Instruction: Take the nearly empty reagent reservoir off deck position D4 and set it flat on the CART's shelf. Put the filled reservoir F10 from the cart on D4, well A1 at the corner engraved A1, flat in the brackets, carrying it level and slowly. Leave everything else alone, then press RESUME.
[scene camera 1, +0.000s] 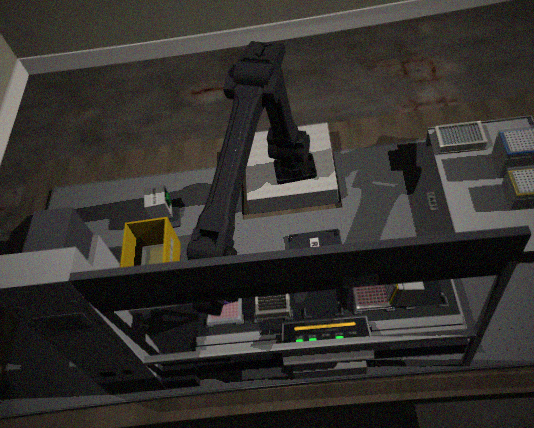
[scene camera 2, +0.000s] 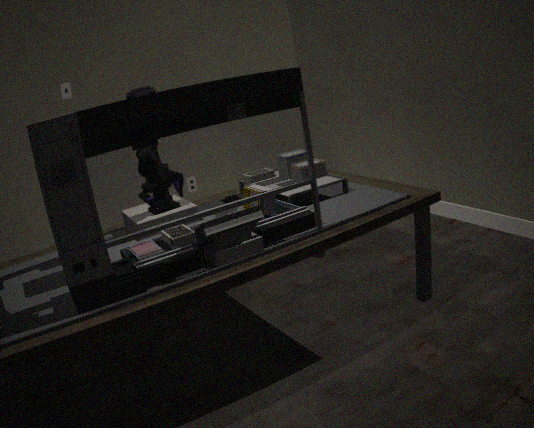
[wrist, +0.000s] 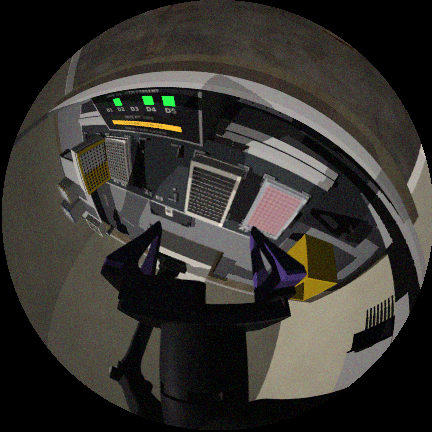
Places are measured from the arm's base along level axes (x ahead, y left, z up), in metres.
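Pixels of known places: gripper, fingertip midpoint: (scene camera 2: 170, 205) (wrist: 205, 227); arm's base, origin of the base link: (scene camera 1: 295, 170) (wrist: 172, 261).
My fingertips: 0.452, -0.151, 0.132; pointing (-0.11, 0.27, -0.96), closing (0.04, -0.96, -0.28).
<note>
Ahead of a thing's pixels: the offset from my fingertips to its top centre, as dx, dy, dz.
The D4 reservoir {-0.055, +0.028, -0.109} (scene camera 1: 272, 304) (scene camera 2: 178, 234) (wrist: 214, 192), white-framed with dark parallel troughs, sits in its deck position between the pink plate and a vacant position. A white-framed reservoir with pale grooves {-0.443, +0.632, -0.101} (scene camera 1: 460, 136), apparently F10, stands at the back corner of the cart {-0.274, +0.681, -0.126} (scene camera 1: 480, 216) in scene camera 1; its label is not readable. My gripper (wrist: 205, 227) is open and empty, its fingertips apart and pointing toward the deck from above the D4–D5 side, not touching the reservoir. The display panel (scene camera 1: 326, 330) (wrist: 150, 117) shows green marks and an orange bar. The RESUME button cannot be made out.
A pink plate {-0.066, -0.096, -0.126} (scene camera 1: 227, 314) (scene camera 2: 144, 248) (wrist: 276, 207) is beside D4. A yellow bin {-0.231, -0.286, -0.057} (scene camera 1: 150, 240) (wrist: 320, 265) stands behind the deck. A dark overhead beam (scene camera 1: 300, 270) (scene camera 2: 215, 112) crosses the deck. A yellow rack {-0.026, +0.345, -0.045} (wrist: 93, 165) leans near a grey rack {-0.032, +0.274, -0.126} (wrist: 119, 160).
</note>
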